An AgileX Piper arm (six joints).
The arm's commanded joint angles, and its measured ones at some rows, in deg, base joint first. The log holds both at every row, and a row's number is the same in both.
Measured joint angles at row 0:
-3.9, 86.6, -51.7, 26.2, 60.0, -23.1
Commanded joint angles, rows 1 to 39:
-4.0, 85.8, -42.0, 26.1, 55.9, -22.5
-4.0, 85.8, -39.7, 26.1, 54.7, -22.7
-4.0, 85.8, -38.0, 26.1, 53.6, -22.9
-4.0, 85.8, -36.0, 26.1, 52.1, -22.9
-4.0, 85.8, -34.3, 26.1, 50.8, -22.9
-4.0, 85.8, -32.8, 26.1, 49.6, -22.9
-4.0, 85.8, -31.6, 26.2, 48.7, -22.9
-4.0, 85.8, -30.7, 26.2, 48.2, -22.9
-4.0, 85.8, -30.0, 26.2, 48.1, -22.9
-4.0, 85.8, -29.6, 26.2, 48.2, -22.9
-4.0, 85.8, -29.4, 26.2, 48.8, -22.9
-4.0, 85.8, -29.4, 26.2, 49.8, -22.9
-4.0, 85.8, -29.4, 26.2, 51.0, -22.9
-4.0, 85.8, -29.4, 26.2, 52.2, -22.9
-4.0, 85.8, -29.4, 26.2, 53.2, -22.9
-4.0, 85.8, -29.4, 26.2, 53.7, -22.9
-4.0, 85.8, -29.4, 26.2, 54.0, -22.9
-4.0, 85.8, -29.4, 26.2, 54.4, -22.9
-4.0, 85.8, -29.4, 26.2, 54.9, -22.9
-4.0, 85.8, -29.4, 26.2, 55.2, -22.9
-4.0, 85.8, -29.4, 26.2, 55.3, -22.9
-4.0, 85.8, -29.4, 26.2, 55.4, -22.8
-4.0, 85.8, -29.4, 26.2, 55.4, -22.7
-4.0, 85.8, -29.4, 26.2, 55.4, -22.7
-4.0, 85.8, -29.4, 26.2, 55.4, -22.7
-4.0, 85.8, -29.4, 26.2, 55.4, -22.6
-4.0, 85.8, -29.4, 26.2, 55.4, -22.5
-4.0, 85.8, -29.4, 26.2, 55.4, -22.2
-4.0, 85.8, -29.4, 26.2, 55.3, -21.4
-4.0, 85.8, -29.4, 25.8, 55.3, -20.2
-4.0, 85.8, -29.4, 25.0, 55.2, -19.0
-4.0, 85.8, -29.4, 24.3, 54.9, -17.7
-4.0, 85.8, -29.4, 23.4, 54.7, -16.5
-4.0, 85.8, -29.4, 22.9, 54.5, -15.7
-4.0, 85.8, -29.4, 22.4, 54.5, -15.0
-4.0, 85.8, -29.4, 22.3, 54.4, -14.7
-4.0, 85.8, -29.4, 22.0, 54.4, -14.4
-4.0, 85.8, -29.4, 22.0, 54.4, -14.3
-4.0, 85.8, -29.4, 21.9, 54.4, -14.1
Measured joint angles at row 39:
-3.9, 86.1, -29.7, 23.0, 54.5, -15.4
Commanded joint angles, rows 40 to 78:
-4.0, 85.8, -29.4, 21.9, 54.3, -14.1
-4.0, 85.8, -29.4, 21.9, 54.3, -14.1
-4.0, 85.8, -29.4, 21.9, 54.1, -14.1
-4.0, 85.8, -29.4, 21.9, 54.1, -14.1
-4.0, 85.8, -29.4, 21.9, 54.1, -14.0
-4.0, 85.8, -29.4, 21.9, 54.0, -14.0
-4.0, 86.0, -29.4, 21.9, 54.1, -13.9
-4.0, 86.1, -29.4, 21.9, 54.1, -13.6
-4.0, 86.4, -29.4, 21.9, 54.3, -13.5
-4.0, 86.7, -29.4, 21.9, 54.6, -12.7
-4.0, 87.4, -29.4, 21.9, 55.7, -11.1
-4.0, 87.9, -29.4, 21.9, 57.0, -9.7
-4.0, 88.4, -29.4, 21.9, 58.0, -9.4
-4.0, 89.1, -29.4, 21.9, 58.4, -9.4
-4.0, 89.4, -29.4, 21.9, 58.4, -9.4
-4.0, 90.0, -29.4, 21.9, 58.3, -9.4
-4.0, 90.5, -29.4, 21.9, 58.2, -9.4
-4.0, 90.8, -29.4, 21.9, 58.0, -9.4
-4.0, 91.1, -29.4, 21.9, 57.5, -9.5
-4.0, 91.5, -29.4, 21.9, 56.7, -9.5
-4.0, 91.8, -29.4, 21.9, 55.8, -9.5
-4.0, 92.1, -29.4, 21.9, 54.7, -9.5
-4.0, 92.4, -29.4, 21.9, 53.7, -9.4
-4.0, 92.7, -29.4, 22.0, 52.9, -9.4
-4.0, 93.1, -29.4, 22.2, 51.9, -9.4
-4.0, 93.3, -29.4, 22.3, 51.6, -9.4
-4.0, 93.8, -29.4, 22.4, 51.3, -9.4
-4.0, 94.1, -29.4, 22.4, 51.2, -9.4
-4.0, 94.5, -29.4, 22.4, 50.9, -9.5
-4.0, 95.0, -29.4, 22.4, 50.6, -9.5
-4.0, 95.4, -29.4, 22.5, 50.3, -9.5
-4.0, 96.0, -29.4, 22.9, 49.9, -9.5
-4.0, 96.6, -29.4, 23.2, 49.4, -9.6
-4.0, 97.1, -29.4, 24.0, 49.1, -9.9
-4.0, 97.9, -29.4, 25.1, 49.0, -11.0
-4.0, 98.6, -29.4, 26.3, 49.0, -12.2
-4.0, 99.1, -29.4, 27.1, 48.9, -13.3
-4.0, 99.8, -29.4, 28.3, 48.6, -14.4
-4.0, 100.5, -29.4, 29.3, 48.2, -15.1
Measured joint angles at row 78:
-3.9, 97.6, -29.8, 26.0, 54.0, -10.7
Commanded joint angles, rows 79 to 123:
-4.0, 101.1, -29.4, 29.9, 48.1, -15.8
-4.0, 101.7, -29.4, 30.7, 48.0, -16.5
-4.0, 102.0, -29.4, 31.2, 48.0, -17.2
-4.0, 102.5, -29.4, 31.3, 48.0, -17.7
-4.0, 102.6, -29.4, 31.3, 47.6, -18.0
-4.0, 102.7, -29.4, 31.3, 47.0, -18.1
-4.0, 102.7, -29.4, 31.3, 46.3, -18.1
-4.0, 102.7, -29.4, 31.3, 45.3, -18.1
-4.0, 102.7, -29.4, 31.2, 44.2, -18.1
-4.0, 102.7, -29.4, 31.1, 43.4, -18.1
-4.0, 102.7, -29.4, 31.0, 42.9, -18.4
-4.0, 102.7, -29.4, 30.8, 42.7, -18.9
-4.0, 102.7, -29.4, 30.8, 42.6, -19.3
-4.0, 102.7, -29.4, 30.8, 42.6, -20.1
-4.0, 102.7, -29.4, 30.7, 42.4, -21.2
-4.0, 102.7, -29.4, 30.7, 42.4, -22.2
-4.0, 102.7, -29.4, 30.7, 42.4, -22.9
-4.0, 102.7, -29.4, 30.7, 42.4, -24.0
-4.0, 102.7, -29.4, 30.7, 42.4, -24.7
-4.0, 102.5, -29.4, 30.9, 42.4, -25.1
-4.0, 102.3, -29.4, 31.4, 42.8, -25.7
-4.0, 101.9, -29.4, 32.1, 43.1, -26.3
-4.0, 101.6, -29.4, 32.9, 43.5, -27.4
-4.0, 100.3, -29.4, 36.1, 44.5, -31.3
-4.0, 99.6, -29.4, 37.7, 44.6, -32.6
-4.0, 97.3, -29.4, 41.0, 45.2, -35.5
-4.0, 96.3, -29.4, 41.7, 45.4, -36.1
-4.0, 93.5, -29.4, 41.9, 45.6, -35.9
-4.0, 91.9, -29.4, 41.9, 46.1, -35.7
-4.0, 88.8, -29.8, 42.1, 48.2, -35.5
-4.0, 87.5, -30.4, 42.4, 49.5, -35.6
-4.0, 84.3, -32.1, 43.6, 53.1, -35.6
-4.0, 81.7, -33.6, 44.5, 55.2, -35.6
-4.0, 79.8, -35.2, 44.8, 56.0, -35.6
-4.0, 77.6, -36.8, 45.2, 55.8, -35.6
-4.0, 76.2, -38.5, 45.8, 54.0, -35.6
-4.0, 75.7, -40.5, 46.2, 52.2, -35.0
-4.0, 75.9, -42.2, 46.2, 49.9, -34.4
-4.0, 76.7, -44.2, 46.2, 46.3, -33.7
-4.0, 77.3, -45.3, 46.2, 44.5, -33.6
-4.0, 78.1, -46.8, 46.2, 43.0, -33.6
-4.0, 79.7, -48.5, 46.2, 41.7, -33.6
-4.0, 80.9, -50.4, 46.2, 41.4, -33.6
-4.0, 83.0, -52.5, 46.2, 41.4, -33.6
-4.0, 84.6, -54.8, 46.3, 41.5, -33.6
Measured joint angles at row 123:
-3.9, 79.6, -48.1, 45.9, 43.6, -33.7
